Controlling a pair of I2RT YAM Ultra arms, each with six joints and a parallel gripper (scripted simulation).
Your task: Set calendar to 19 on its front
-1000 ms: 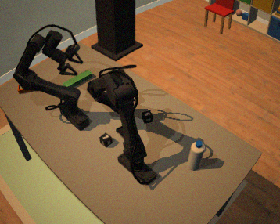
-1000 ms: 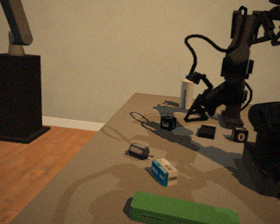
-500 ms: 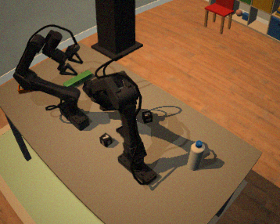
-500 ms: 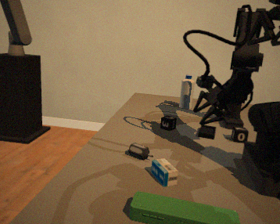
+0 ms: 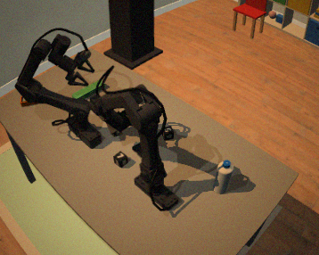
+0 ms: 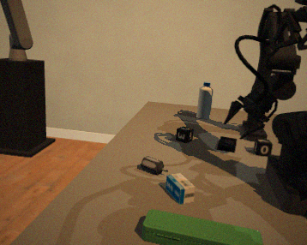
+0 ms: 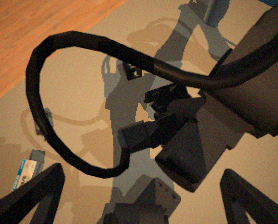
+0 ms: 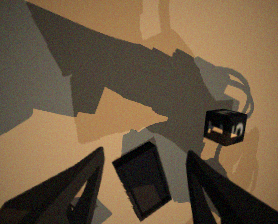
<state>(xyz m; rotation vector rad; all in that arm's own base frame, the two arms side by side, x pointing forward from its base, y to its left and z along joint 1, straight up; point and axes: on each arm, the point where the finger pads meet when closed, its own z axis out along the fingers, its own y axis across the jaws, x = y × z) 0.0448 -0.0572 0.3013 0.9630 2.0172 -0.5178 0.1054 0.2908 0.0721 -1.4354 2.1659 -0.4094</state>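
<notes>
The black cube is 110 mm behind my right hand, 60 mm to the right of it and 70 mm below it. The rest, counted from my right hand: blue-and-white box (140 mm ahead, 280 mm to the left, 70 mm below); green box (90 mm ahead, 430 mm to the left, 80 mm below); dark grey object (210 mm ahead, 180 mm to the left, 70 mm below).
</notes>
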